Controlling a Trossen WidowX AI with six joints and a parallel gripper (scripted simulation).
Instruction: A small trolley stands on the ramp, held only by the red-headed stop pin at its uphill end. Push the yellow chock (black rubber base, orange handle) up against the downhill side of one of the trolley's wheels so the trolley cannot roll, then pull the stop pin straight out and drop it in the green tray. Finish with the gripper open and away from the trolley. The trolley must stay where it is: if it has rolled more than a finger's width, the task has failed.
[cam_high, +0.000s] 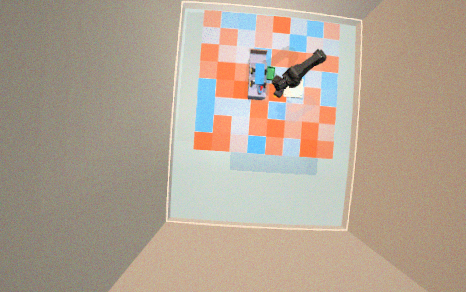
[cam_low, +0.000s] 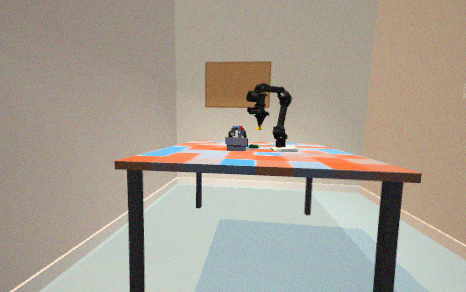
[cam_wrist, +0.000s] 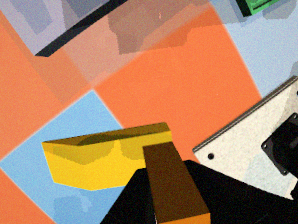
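The blue trolley lies 140 mm ahead of my gripper tip, 140 mm to the right of it and 60 mm below it. Round my gripper tip: grey ramp: 140 mm ahead, 150 mm to the right, 130 mm below; then red-headed stop pin: 140 mm ahead, 20 mm to the right, 40 mm below; then yellow chock: 10 mm ahead, 20 mm to the left, 10 mm below.
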